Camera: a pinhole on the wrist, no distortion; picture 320 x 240 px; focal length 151.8 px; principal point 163.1 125.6 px. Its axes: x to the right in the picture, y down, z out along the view. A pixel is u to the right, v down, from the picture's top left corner.
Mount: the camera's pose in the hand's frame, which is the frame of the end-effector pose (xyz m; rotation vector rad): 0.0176 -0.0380 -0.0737 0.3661 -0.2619 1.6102
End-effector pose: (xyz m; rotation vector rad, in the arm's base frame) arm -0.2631 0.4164 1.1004 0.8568 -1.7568 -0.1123
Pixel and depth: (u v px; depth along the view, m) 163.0 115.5 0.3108
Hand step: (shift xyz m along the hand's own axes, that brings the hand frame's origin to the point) 0.0619 -0.1560 0.2111
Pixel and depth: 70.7 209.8 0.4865
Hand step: -0.1997 -0.5173 0.2730
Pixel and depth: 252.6 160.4 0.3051
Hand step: -0.0374 0.0053 0.2805
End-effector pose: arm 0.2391 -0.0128 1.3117 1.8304 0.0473 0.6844
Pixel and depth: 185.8 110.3 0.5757
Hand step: 0.1152 -0.1755 0.4865
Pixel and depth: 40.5 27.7 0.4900
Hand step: 0.3888 -0.5670 0.2073
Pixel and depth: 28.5 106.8 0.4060
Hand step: 0.1160 -0.5215 0.1576
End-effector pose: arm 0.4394 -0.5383 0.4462 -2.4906 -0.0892 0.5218
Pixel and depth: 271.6 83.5 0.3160
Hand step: 0.1181 0.0550 0.3002
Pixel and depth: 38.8 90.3 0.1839
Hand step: 0.0815 -0.2440 0.0349
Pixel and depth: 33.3 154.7 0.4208
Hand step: -0.0133 -0.5367 0.1781
